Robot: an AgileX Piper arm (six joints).
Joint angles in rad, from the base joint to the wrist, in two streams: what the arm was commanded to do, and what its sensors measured. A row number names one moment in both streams.
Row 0, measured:
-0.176, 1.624, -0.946, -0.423, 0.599, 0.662
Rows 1 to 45, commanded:
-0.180, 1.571, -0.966, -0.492, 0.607, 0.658
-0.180, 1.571, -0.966, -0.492, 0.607, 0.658
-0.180, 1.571, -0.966, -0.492, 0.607, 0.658
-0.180, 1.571, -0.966, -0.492, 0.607, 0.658
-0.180, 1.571, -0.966, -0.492, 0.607, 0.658
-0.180, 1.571, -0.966, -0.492, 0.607, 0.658
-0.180, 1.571, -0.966, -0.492, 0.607, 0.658
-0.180, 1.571, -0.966, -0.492, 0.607, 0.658
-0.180, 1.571, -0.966, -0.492, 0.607, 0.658
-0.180, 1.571, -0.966, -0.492, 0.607, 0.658
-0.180, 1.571, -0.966, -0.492, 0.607, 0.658
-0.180, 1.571, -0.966, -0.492, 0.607, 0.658
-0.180, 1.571, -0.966, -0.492, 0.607, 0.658
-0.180, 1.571, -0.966, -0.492, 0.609, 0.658
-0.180, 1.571, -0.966, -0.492, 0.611, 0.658
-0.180, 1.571, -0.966, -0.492, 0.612, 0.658
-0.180, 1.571, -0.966, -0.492, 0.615, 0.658
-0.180, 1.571, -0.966, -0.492, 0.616, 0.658
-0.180, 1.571, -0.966, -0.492, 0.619, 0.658
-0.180, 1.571, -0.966, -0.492, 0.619, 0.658
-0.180, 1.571, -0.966, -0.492, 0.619, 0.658
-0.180, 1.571, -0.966, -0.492, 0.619, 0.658
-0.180, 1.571, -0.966, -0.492, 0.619, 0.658
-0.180, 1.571, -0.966, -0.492, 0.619, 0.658
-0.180, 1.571, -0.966, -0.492, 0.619, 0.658
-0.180, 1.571, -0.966, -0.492, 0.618, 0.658
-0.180, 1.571, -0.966, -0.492, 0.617, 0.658
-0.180, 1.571, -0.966, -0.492, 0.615, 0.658
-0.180, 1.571, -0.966, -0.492, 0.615, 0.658
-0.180, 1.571, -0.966, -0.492, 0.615, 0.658
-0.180, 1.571, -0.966, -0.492, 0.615, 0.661
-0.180, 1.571, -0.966, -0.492, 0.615, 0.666
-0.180, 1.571, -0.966, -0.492, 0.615, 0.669
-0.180, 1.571, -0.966, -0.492, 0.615, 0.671
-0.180, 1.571, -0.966, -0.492, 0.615, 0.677
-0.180, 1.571, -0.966, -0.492, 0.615, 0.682
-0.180, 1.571, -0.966, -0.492, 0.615, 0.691
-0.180, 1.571, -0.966, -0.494, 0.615, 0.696
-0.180, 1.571, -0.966, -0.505, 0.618, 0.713
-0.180, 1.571, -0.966, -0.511, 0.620, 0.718
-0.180, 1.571, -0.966, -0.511, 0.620, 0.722
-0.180, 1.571, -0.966, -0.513, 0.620, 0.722
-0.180, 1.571, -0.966, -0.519, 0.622, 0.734
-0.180, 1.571, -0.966, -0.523, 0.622, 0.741
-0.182, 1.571, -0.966, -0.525, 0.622, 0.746
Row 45, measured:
-0.176, 1.624, -0.946, -0.437, 0.603, 0.715
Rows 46 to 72, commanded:
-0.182, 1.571, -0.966, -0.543, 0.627, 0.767
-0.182, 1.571, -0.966, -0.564, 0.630, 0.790
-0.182, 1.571, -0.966, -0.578, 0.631, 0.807
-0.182, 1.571, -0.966, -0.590, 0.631, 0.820
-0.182, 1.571, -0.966, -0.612, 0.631, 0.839
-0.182, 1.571, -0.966, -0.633, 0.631, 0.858
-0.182, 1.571, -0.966, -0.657, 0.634, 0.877
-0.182, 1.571, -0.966, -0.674, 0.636, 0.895
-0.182, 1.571, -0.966, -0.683, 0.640, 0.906
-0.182, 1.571, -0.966, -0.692, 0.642, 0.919
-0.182, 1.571, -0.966, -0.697, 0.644, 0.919
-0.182, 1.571, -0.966, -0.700, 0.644, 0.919
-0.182, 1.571, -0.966, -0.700, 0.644, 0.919
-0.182, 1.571, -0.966, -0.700, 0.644, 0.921
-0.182, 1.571, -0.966, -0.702, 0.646, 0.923
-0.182, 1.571, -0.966, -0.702, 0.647, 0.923
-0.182, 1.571, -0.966, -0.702, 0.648, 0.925
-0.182, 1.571, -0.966, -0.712, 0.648, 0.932
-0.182, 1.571, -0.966, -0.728, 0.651, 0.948
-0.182, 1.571, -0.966, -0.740, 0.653, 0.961
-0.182, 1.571, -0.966, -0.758, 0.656, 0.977
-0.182, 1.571, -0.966, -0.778, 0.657, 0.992
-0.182, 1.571, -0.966, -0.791, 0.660, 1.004
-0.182, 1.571, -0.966, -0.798, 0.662, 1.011
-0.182, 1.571, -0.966, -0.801, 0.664, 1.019
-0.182, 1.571, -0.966, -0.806, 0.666, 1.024
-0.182, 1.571, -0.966, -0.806, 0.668, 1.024
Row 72, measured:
-0.176, 1.624, -0.946, -0.654, 0.621, 0.997
